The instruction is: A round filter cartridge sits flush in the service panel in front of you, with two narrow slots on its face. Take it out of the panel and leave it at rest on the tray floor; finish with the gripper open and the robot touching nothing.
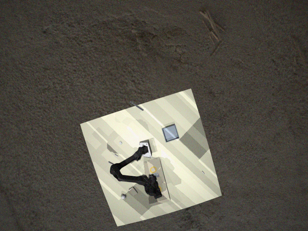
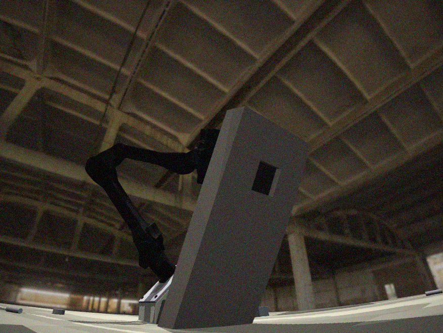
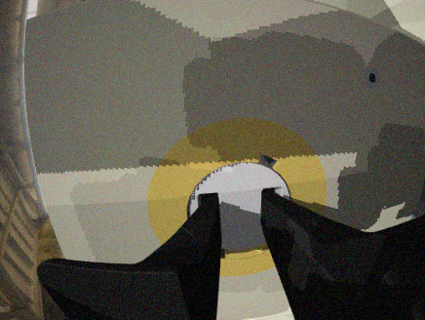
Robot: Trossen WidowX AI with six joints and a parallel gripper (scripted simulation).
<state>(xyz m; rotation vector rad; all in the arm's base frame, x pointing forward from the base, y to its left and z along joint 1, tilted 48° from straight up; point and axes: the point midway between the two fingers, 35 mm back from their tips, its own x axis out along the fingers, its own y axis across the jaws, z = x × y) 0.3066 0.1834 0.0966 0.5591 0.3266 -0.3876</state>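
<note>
Right now the round filter cartridge is 1 cm ahead of my gripper tip and 1 cm below it. Round my gripper tip: short bar 22 cm behind, 48 cm to the right, 26 cm below; flat white block 14 cm ahead, 29 cm to the right, 26 cm below; blue-grey tray 45 cm behind, 22 cm to the left, 26 cm below.
</note>
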